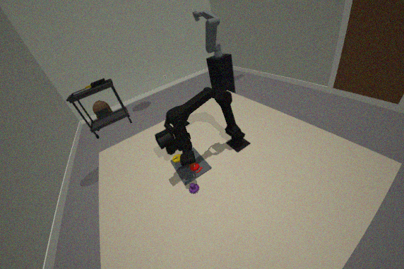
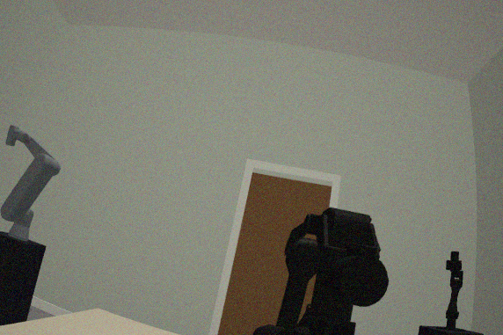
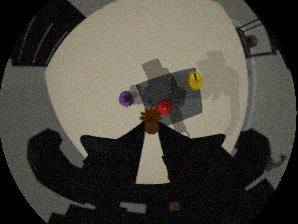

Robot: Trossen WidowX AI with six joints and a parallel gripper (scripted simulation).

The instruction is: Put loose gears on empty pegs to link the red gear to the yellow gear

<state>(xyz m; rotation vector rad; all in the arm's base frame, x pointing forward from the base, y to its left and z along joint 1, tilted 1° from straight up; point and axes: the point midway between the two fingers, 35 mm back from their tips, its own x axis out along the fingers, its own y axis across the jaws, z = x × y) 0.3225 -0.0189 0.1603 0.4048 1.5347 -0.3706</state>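
Now: gripper tip 20 mm past the red gear, 40 mm to the left of it and 110 mm above it. From my gripper tip the other things lie so: orange gear (10 mm below); red arrow (30 mm behind, 10 mm to the right, 120 mm below); purple gear (60 mm ahead, 60 mm to the left, 110 mm below).
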